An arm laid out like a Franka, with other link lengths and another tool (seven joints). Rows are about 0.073 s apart.
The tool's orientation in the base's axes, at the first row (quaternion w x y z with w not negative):
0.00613, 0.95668, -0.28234, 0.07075
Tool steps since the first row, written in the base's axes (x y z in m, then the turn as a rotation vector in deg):
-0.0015, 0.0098, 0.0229, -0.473, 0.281, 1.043
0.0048, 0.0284, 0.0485, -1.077, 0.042, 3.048
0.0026, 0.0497, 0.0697, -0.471, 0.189, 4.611
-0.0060, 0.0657, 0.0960, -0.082, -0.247, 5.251
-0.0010, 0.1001, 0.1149, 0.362, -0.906, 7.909
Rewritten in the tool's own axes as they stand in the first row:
-0.0034, -0.0081, -0.0234, -0.400, -0.010, -1.109
-0.0046, -0.0278, -0.0488, -0.494, 0.461, -3.161
-0.0150, -0.0451, -0.0712, 0.147, -0.034, -4.636
-0.0271, -0.0547, -0.0992, 0.794, 0.104, -5.196
-0.0389, -0.0868, -0.1190, 1.887, 0.342, -7.735

